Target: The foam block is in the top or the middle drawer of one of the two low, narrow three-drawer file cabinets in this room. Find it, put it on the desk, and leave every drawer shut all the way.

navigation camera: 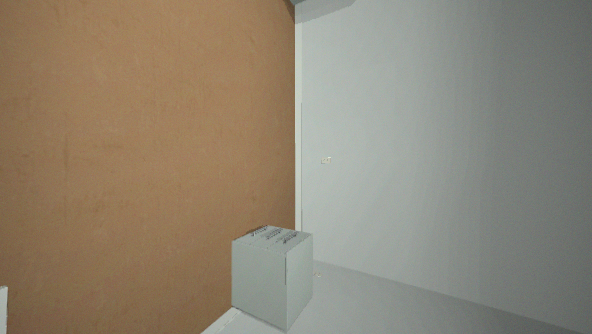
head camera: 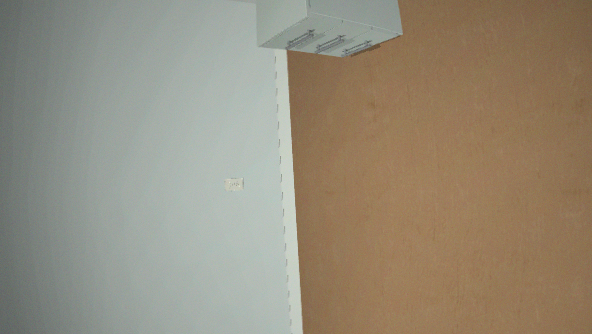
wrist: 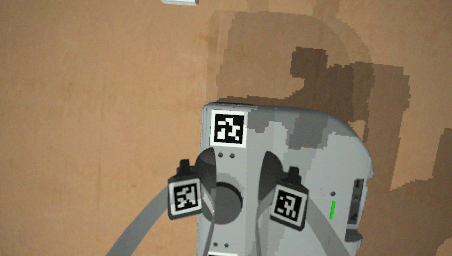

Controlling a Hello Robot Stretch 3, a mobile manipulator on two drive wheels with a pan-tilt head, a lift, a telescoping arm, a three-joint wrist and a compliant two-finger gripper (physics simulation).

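A low grey-white three-drawer file cabinet [head camera: 355, 15] [navigation camera: 260, 280] stands by the wall, at the top edge of the head view and low in the navigation view. The pictures are turned sideways. Its three drawer fronts with bar handles look flush, though they are small and seen at a slant. My gripper [wrist: 238, 168] is open, with its fingertips apart and nothing held between them, above my own base in the wrist view. The foam block and the desk top do not show in these views. The insides of the drawers are hidden.
My grey base [wrist: 300, 165] with square markers stands on the brown floor [head camera: 440, 175] [navigation camera: 150, 150] [wrist: 100, 100]. A pale wall [head camera: 150, 150] [navigation camera: 425, 150] with an outlet [head camera: 234, 184] [navigation camera: 326, 160] meets the floor along a white baseboard [head camera: 292, 200]. A white piece [wrist: 180, 1] shows at the wrist view's top edge.
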